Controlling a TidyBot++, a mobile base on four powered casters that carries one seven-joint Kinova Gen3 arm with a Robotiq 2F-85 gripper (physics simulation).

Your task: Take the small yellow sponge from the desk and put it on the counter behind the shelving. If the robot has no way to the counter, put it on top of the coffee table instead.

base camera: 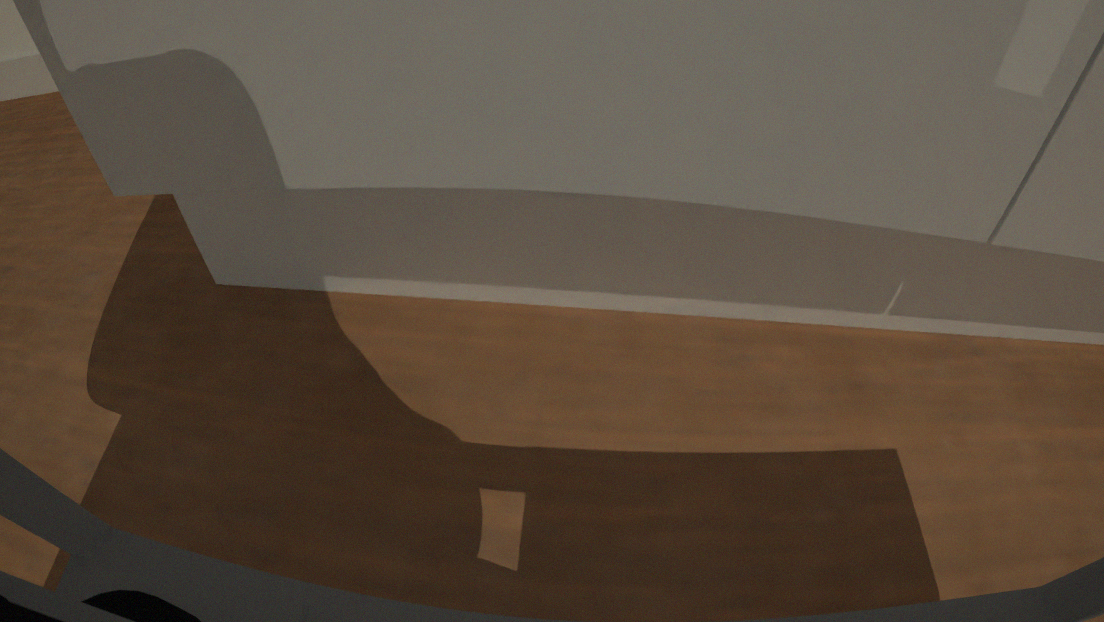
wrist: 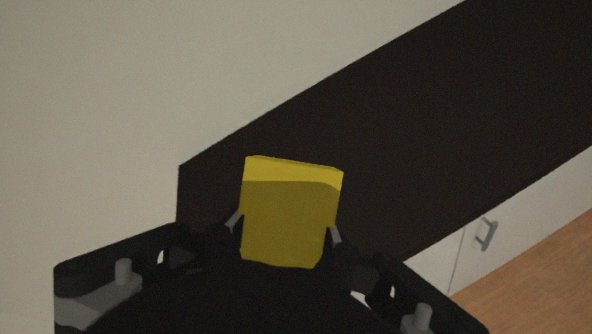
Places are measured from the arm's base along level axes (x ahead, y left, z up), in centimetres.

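Pixels of known places: gripper, fingertip midpoint: [wrist: 284, 230].
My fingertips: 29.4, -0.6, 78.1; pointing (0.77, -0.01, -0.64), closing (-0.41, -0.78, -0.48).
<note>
Behind a point stands the place of what it marks, as x, y, z.
The small yellow sponge [wrist: 291, 215] {29.0, -1.8, 79.7} is held between the fingertips of my gripper [wrist: 284, 230] {29.4, -0.6, 78.1} in the wrist view. My gripper is shut on it, with a finger on each side, and the sponge stands out beyond the tips. Behind it in the wrist view, the dark top of the counter [wrist: 425, 115] {55.8, -33.1, 51.3} runs from lower left to upper right. The sponge and gripper appear over the counter's left part; the height between them is hard to tell. The desk, shelving and coffee table do not show in either view.
A pale wall [wrist: 125, 90] {95.1, 28.2, 79.5} borders the counter's far side. White cabinet fronts with a grey handle [wrist: 490, 234] {32.2, -29.1, 37.0} are below its near edge. In the base camera view, the grey-white cabinet side [base camera: 579, 131] {35.6, 1.1, -20.5} stands close ahead across the wooden floor [base camera: 656, 378] {35.2, -4.9, -39.7}; its left end has a stepped base.
</note>
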